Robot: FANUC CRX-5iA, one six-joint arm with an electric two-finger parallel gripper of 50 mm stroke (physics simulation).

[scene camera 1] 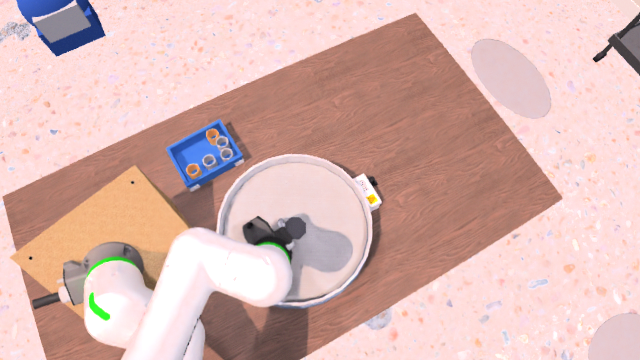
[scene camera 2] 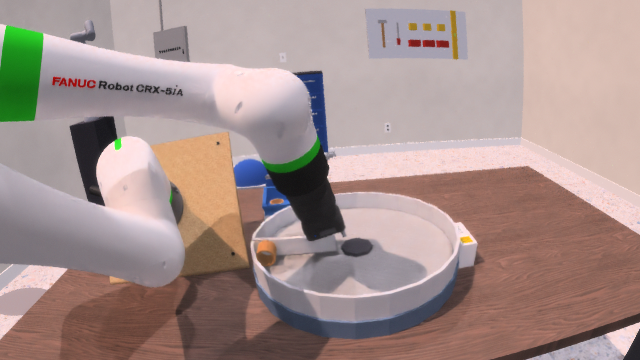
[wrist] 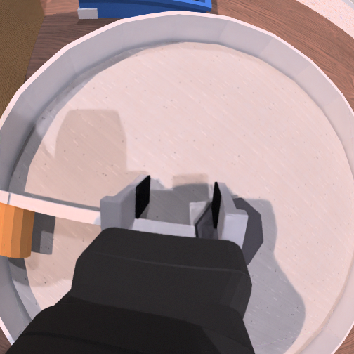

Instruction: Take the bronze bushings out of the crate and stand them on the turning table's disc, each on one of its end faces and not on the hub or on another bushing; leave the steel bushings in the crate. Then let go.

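Frame: origin at the arm's base, x ahead, y left, z up, level; centimetres.
Seen in the pictures: gripper, between the fingertips: point(scene camera 1: 274, 226); arm's base, origin of its link: point(scene camera 1: 112, 268).
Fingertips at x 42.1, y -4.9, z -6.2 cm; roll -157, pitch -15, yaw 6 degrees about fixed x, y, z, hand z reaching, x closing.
Offsets run from my fingertips to a thing's top centre. "spot": to the spot under its first point. Level surfaces: height alone.
The blue crate {dx -10.7, dy +30.8, dz -2.0 cm} point(scene camera 1: 181, 172) point(scene camera 2: 270, 194) point(wrist: 150, 9) holds two bronze bushings, one near its back right corner {spot: dx -7.8, dy +36.7, dz -4.7 cm} point(scene camera 1: 208, 136) and one at its front left point(scene camera 1: 193, 177), and three steel bushings. Another bronze bushing {dx -12.6, dy -6.0, dz +2.0 cm} point(scene camera 2: 266, 253) point(wrist: 15, 232) lies on its side on the turning table's disc {dx +5.2, dy -2.4, dz -0.9 cm} point(scene camera 1: 320, 185) point(scene camera 2: 395, 225) point(wrist: 200, 110), between the white blade {spot: dx -7.0, dy -3.7, dz +0.5 cm} point(scene camera 2: 295, 245) point(wrist: 55, 206) and the left rim; the arm hides it in the overhead view. My gripper point(scene camera 1: 285, 234) point(scene camera 2: 330, 236) point(wrist: 180, 192) is open and empty above the disc, beside the dark hub {dx +5.2, dy -2.4, dz -0.9 cm} point(scene camera 1: 295, 227) point(scene camera 2: 357, 246) point(wrist: 253, 230).
A raised wall point(scene camera 1: 371, 235) point(scene camera 2: 355, 307) point(wrist: 295, 57) rings the disc. A white control box {dx +28.5, dy -0.7, dz -1.2 cm} point(scene camera 1: 368, 192) point(scene camera 2: 467, 247) is fixed to its right side. A tan board point(scene camera 1: 115, 205) point(scene camera 2: 200, 200) stands left of the turning table on the brown wooden table {dz -7.0 cm} point(scene camera 1: 390, 100) point(scene camera 2: 525, 235).
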